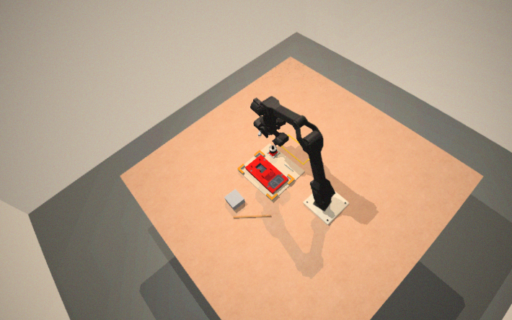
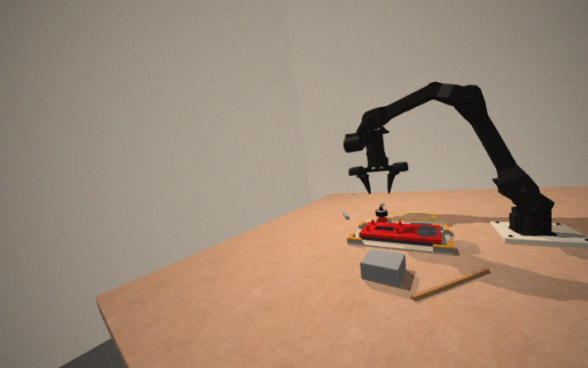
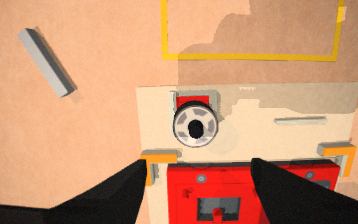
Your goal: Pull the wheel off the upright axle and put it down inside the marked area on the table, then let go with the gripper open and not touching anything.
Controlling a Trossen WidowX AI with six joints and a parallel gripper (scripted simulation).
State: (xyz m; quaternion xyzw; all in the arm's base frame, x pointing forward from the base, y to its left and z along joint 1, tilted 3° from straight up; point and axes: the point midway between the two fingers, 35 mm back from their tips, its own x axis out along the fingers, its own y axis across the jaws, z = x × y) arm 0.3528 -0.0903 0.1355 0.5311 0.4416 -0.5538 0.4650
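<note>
My gripper tip is 70 mm above the black wheel. Also, from my gripper tip: grey block (320 mm to the left, 90 mm below, 10 mm behind); then thin wooden stick (340 mm to the left, 130 mm behind, 100 mm below).
</note>
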